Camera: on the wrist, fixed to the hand. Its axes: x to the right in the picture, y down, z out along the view.
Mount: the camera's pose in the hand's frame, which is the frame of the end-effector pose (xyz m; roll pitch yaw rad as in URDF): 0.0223 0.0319 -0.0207 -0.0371 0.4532 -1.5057
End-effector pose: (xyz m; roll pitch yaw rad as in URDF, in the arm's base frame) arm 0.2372 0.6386 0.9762 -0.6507 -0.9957 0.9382
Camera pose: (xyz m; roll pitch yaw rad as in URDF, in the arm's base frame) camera 0.2518 0.6802 0.9754 0.9348 -0.1558 -0.7665
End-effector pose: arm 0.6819 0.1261 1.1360 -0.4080 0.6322 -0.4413
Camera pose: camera 0.6903 0.1455 1.0973 -0.6958 0.0717 -1.9920
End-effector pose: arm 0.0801 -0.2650 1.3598 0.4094 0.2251 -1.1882
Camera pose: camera 0.1225 -0.2699 1.3487 -0.3418 0.8521 -2.9305
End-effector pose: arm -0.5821 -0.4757 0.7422 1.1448 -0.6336 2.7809
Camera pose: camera -0.5989 -0.5036 0.7719 1.5406 0.8782 2.8247
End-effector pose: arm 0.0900 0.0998 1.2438 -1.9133 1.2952 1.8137
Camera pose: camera 0.1232 0.0914 1.2161 -1.6054 -0.2154 1.6997
